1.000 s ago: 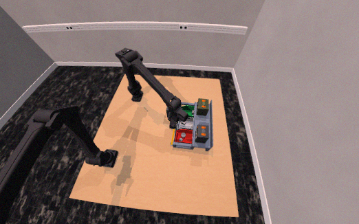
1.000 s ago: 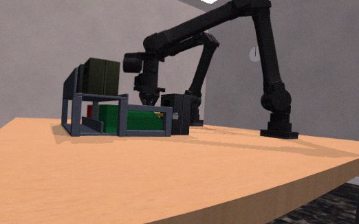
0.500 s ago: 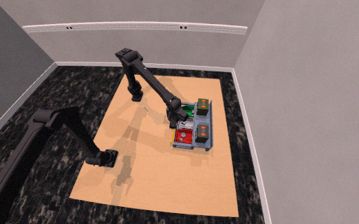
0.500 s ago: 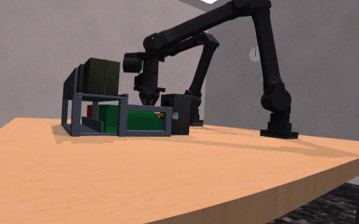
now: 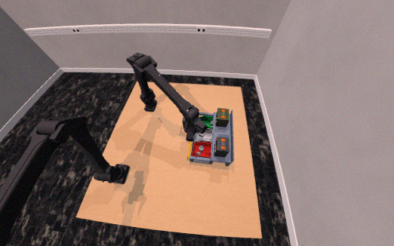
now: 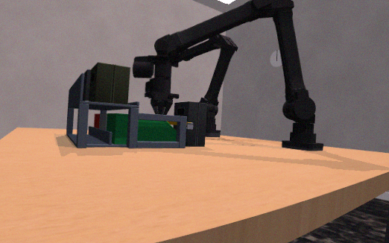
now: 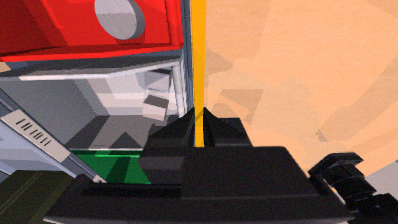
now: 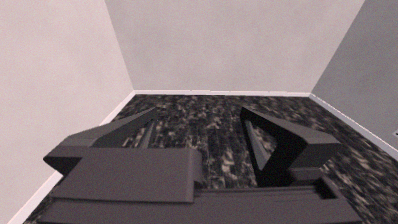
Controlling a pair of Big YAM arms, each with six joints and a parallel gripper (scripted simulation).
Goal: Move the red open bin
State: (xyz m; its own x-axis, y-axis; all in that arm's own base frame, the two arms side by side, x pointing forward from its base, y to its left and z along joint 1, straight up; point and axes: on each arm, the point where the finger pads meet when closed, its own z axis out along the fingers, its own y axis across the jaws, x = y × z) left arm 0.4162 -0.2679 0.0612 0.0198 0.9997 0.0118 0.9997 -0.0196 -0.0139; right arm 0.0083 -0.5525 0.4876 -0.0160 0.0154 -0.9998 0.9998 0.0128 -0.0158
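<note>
The black box is 5 cm behind my left hand and 10 cm to the left of it. Also, from my left hand: grey bin 11 cm ahead, 3 cm below; then grey shelf 13 cm ahead; then green bin 10 cm ahead, 12 cm to the left, 3 cm below.
</note>
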